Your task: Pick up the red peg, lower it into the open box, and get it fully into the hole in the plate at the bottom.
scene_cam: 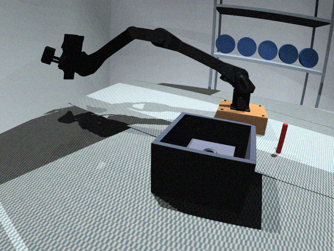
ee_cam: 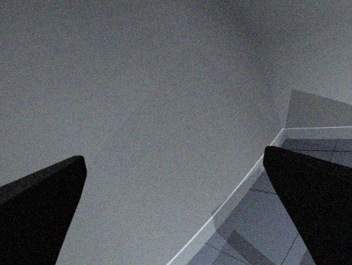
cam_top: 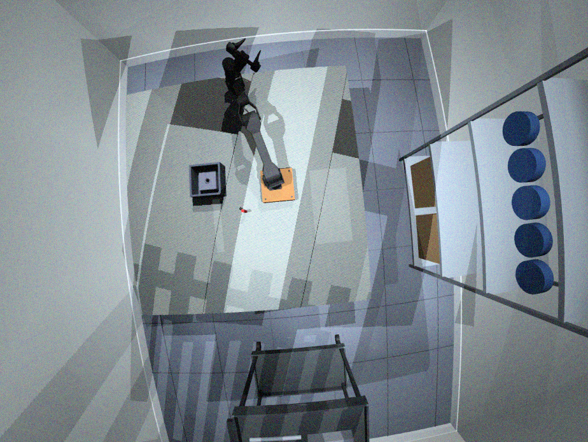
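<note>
My gripper tip is now 81 cm to the right of the red peg, 15 cm short of it and 14 cm above it. Round my gripper tip: pale plate (63 cm to the left, 32 cm ahead, 14 cm below); then dark box (63 cm to the left, 32 cm ahead, 15 cm below).
</note>
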